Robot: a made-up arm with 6 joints.
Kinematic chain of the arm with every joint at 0, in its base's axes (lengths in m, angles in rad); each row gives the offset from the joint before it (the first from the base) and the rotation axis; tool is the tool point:
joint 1: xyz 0 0 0.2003 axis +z
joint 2: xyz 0 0.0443 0 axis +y
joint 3: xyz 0 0 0.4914 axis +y
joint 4: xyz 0 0 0.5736 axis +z
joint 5: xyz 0 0 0 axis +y
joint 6: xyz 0 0 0.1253 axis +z
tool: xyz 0 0 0
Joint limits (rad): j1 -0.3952..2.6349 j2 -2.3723..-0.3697 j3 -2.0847..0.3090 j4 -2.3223..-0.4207 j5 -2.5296..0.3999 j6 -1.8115..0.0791
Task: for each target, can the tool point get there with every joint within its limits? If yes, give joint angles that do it. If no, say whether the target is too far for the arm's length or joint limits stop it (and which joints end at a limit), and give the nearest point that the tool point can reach.
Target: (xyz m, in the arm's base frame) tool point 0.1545 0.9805 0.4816
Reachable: no: joint limits stop it (at a limit: joint 1, joint 2, joint 3) | nearest point -0.4033 0.3404 0.2483 | short by 0.880 m
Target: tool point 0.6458 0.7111 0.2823
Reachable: no: joint limits stop it (at a limit: joint 2, joint 3, joint 4) | nearest point 0.2143 0.2359 -0.2257 | short by 0.819 m
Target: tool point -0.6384 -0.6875 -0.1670
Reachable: yes | joints 0.8717 -1.2593 -1.1461 -1.5732 -0.0152 -0.9753
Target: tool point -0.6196 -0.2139 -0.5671
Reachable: yes | joints 0.5940 -2.0628 -0.7135 -1.5362 -1.5880 -0.6683
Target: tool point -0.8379 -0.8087 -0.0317
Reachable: yes | joints 0.8339 -1.7836 0.0033 -2.0321 -0.2967 -1.3378
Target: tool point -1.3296 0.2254 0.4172
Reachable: no: too far | nearest point -1.1596 0.1966 0.3895 | short by 0.175 m
